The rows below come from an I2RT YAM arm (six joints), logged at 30 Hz.
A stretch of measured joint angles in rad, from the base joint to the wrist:
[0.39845 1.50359 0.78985 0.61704 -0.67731 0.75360]
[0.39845 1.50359 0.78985 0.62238 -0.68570 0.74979]
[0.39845 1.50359 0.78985 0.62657 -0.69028 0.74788]
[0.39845 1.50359 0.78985 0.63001 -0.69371 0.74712]
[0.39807 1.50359 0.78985 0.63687 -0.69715 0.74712]
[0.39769 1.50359 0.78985 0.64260 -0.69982 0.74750]
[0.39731 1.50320 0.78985 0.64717 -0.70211 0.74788]
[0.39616 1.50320 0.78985 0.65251 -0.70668 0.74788]
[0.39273 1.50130 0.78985 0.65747 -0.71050 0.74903]
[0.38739 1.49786 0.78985 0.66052 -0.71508 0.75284]
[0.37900 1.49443 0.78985 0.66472 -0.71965 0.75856]
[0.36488 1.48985 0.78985 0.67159 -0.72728 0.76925]
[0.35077 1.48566 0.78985 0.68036 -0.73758 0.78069]
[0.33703 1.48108 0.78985 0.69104 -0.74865 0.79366]
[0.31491 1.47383 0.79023 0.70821 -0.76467 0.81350]
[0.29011 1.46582 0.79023 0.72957 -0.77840 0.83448]
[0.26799 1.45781 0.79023 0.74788 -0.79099 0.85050]
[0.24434 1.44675 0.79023 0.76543 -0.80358 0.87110]
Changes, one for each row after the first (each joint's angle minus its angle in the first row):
[0.00000 0.00000 0.00000 0.00534 -0.00839 -0.00381]
[0.00000 0.00000 0.00000 0.00953 -0.01297 -0.00572]
[0.00000 0.00000 0.00000 0.01297 -0.01640 -0.00648]
[-0.00038 0.00000 0.00000 0.01983 -0.01984 -0.00648]
[-0.00076 0.00000 0.00000 0.02556 -0.02251 -0.00610]
[-0.00114 -0.00039 0.00000 0.03013 -0.02480 -0.00572]
[-0.00229 -0.00039 0.00000 0.03547 -0.02937 -0.00572]
[-0.00572 -0.00229 0.00000 0.04043 -0.03319 -0.00457]
[-0.01106 -0.00573 0.00000 0.04348 -0.03777 -0.00076]
[-0.01945 -0.00916 0.00000 0.04768 -0.04234 0.00496]
[-0.03357 -0.01374 0.00000 0.05455 -0.04997 0.01565]
[-0.04768 -0.01793 0.00000 0.06332 -0.06027 0.02709]
[-0.06142 -0.02251 0.00000 0.07400 -0.07134 0.04006]
[-0.08354 -0.02976 0.00038 0.09117 -0.08736 0.05990]
[-0.10834 -0.03777 0.00038 0.11253 -0.10109 0.08088]
[-0.13046 -0.04578 0.00038 0.13084 -0.11368 0.09690]
[-0.15411 -0.05684 0.00038 0.14839 -0.12627 0.11750]

